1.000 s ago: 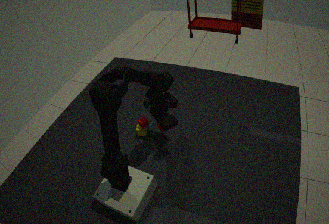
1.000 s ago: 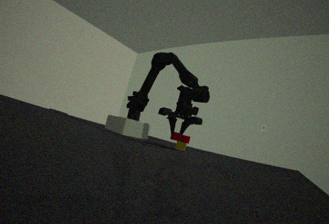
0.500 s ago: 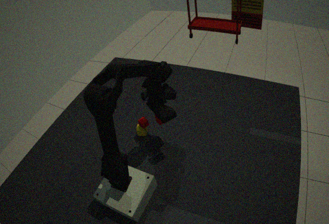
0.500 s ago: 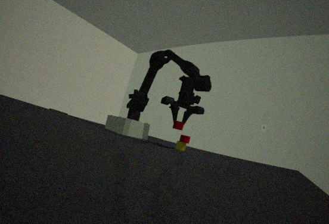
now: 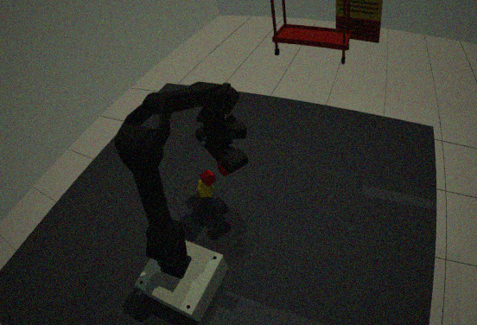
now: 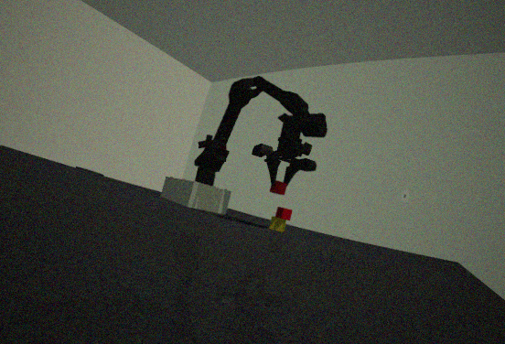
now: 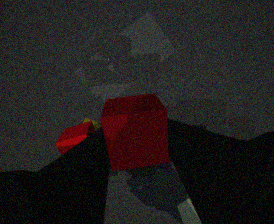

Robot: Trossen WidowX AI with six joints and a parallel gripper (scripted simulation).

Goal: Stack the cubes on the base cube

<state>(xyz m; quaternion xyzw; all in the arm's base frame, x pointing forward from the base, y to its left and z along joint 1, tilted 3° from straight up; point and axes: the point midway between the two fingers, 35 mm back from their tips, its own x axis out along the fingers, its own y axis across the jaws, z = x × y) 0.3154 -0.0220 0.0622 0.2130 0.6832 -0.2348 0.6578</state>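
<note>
My gripper tip is now 2 cm past the yellow base cube, 8 cm to the right of it and 10 cm above it. From my gripper tip the other things lie so: red cube right at my gripper tip.
</note>
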